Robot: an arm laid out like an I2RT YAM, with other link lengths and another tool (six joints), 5 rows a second.
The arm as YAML. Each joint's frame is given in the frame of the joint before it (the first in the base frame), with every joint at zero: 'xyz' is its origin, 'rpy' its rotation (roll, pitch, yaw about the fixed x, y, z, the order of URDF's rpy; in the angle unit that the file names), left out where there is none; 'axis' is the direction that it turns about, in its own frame. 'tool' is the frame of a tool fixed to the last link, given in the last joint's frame.
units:
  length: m
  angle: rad
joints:
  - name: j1
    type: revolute
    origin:
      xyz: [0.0, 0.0, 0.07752]
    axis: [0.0, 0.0, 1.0]
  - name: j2
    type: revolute
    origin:
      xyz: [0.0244, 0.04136, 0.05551]
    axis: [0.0, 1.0, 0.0]
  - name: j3
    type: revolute
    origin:
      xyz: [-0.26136, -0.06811, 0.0]
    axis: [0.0, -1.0, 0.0]
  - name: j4
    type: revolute
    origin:
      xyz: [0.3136, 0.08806, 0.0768]
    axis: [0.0, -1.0, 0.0]
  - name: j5
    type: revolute
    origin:
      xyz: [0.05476, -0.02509, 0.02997]
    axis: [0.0, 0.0, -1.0]
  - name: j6
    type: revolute
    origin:
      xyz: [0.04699, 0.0, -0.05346]
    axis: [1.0, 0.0, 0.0]
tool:
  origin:
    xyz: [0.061, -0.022, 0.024]
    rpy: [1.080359, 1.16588, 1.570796]
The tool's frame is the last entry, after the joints.
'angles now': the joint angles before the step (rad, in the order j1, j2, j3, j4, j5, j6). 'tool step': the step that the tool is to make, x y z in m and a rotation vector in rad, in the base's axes. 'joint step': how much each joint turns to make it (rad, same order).
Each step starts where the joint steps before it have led.
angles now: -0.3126 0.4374 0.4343 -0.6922 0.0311 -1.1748
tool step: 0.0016 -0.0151 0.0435 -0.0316 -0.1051 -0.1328
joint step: -0.0003 0.0225 0.0985 0.0270 0.1046 0.0815
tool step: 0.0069 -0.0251 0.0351 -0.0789 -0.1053 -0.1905
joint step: 0.0001 0.0693 0.0733 0.1067 0.1856 0.0623
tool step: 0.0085 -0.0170 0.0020 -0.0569 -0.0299 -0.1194
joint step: -0.0002 0.0625 -0.0013 0.1046 0.1267 0.0138
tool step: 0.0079 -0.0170 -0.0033 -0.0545 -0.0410 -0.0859
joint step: -0.0253 0.0475 -0.0269 0.1365 0.0709 -0.0126
